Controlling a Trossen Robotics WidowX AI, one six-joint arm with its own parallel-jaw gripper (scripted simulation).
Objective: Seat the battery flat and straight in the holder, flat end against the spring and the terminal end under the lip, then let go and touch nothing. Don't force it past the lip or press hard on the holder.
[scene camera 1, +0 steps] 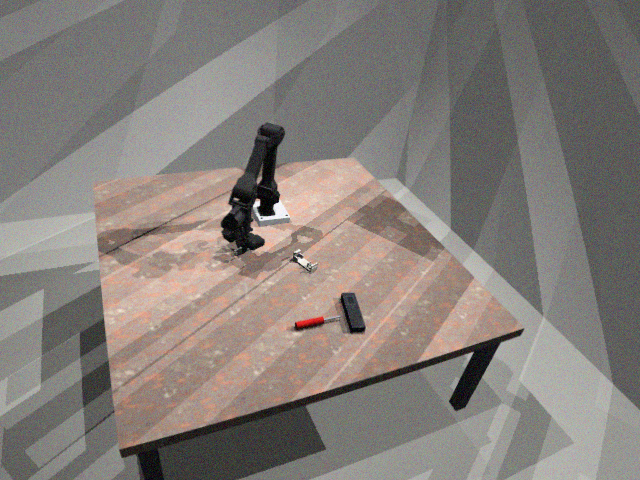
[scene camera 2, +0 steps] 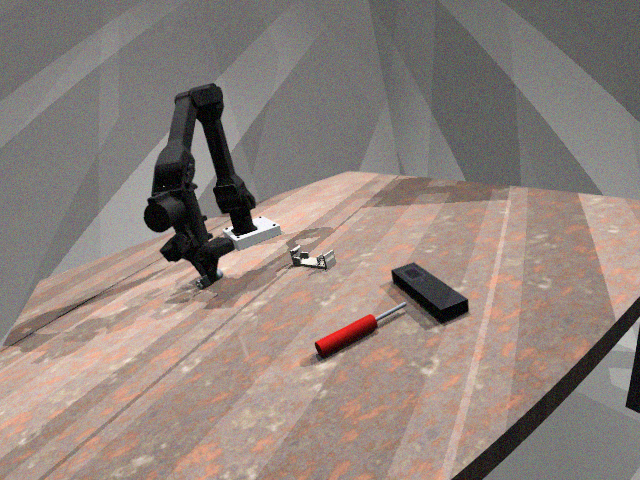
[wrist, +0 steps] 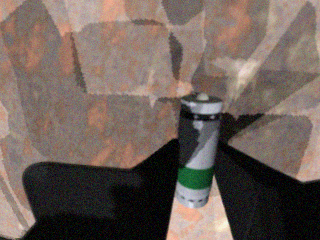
Labels:
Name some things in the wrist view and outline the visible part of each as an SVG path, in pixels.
My gripper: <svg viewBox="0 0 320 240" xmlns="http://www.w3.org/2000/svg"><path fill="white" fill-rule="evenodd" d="M218 141L214 175L233 240L320 240L320 179L301 182L279 170L276 171L263 162L237 150L235 147ZM178 139L170 140L147 159L131 169L63 164L50 161L29 165L22 175L22 185L36 222L21 240L167 240L179 171L180 143Z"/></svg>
A battery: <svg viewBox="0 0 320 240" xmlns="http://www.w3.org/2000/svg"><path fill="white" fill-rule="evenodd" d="M205 92L181 97L178 131L180 153L176 198L183 206L190 209L203 208L209 201L220 131L222 99L210 96Z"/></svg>

